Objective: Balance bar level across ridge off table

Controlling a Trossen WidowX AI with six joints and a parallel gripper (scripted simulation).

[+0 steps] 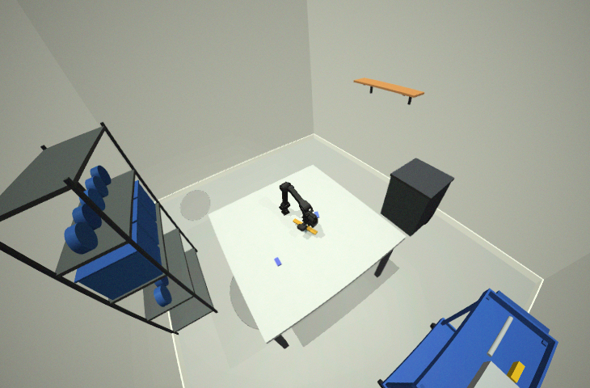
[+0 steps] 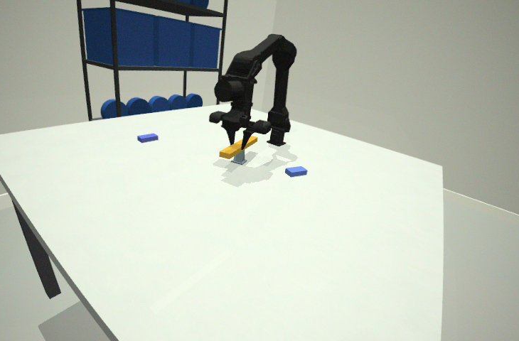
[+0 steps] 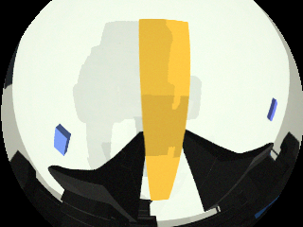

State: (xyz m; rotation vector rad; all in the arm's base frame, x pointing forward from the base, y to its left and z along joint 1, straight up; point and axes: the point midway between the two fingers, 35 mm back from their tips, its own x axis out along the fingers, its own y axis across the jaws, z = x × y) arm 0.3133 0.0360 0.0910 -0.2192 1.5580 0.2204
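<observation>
The yellow bar is 3 cm behind my gripper tip and 1 cm to the right of it.
</observation>
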